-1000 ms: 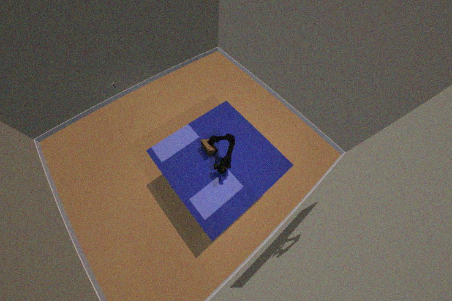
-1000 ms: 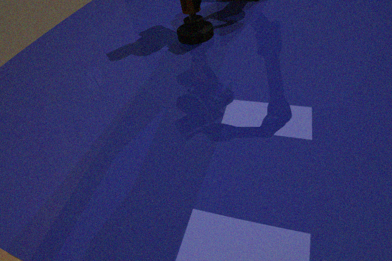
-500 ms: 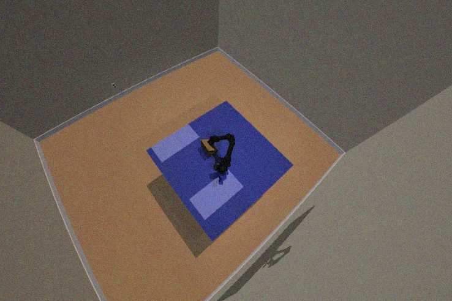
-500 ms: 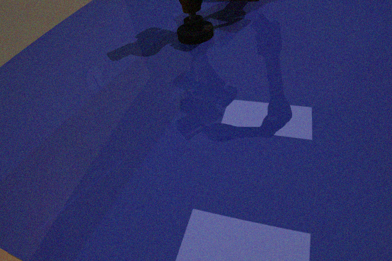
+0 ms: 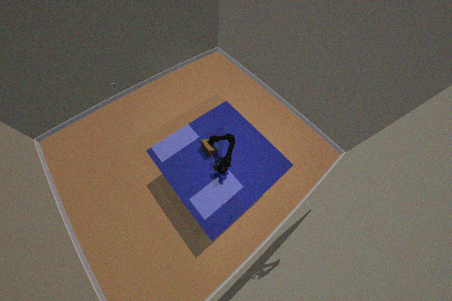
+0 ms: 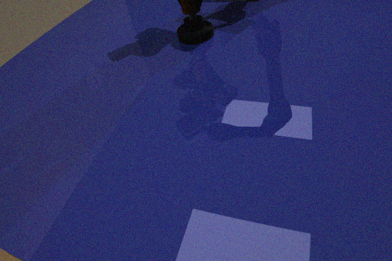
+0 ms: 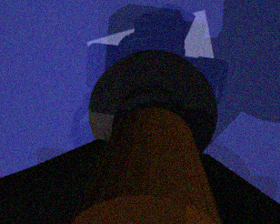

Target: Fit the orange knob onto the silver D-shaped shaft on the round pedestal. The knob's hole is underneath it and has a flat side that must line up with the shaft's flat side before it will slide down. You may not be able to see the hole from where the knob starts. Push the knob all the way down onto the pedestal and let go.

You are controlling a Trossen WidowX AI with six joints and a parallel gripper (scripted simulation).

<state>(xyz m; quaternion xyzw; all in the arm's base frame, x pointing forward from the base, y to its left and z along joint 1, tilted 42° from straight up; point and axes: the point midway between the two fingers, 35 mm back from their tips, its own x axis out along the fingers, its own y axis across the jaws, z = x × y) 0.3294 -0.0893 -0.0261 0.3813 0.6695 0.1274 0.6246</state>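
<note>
Now: gripper tip 40 mm below the orange knob. From my gripper tip the other things lie so: round pedestal (40 mm below).
</note>
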